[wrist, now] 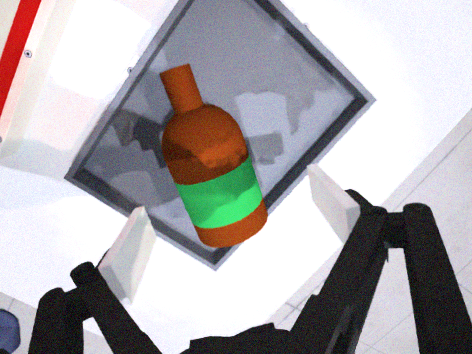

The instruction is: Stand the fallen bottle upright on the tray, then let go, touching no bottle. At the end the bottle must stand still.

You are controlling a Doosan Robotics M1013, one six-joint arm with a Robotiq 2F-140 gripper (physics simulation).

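Frame: origin at the arm's base, x ahead, y left, z up, level; centimetres.
Seen in the pictures: gripper, fingertip midpoint: [228, 203].
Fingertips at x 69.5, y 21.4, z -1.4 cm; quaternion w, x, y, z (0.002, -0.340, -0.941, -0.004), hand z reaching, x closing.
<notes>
Pixels of each thing's top centre, then the offset from my fingertips to it. "*": a spot on its surface instead. Level surfaces: height alone.
- brown bottle at its top centre: [204, 167] dz -1.3, dx -0.9, dy -3.0 cm
- grey tray at a spot on its surface: [215, 261] * dz -7.2, dx +9.9, dy +5.6 cm
- red edge at a spot on its surface: [16, 57] * dz -6.1, dx +1.6, dy -20.7 cm
- white table top at its surface level: dz -9.2 cm
A brown bottle [207, 145] with a green band lies on its side in the grey tray [215, 261], its neck toward the upper left of the wrist view and its base near the tray's lower corner. My gripper [228, 203] is open, with its two pale fingertips wide apart. In the view the fingertips stand to either side of the bottle's lower part, with a gap on each side. The gripper appears to be above the bottle and does not touch it. The top corner of the tray is cut off by the frame edge.
A red edge [16, 57] of another object shows at the upper left. The tray stands on a white table top [400, 45]. The table's edge runs along the right, with tiled floor [430, 185] beyond it. A dark blue object [7, 331] shows at the lower left.
</notes>
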